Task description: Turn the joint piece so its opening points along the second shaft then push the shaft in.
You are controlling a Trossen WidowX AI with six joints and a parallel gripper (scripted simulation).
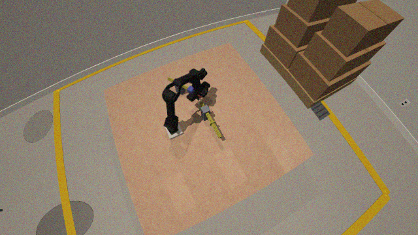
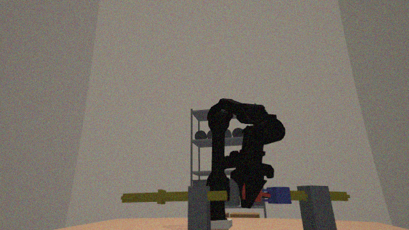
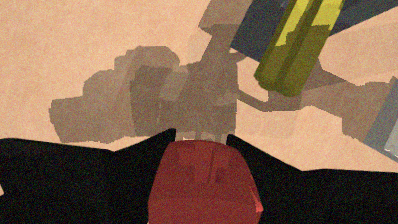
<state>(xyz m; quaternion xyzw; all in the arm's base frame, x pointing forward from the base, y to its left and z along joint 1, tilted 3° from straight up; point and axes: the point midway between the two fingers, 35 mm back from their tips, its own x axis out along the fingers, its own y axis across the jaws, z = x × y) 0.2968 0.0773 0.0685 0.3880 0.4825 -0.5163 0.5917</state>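
Now: the red joint piece 40 mm above my gripper tip and 20 mm to the left of it.
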